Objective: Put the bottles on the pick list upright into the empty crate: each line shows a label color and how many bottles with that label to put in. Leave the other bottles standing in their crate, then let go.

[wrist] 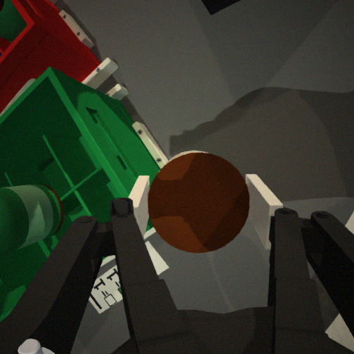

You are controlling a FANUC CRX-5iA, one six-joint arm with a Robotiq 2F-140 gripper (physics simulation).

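My gripper is shut on a bottle with a brown round top, seen from above between the two pale finger pads; a thin pale rim shows behind it, and its label is hidden. The green crate with dividers is at the left, to the left of the held bottle. A green bottle with a pale label band stands in the green crate, partly cut off by the view's left edge. The red crate is at the top left, with part of something green in its corner.
White fixing blocks line the crates' right side. A white sheet with black printing lies below the green crate, partly behind the left finger. A black object shows at the top edge. A large shadow falls on the grey surface at the right.
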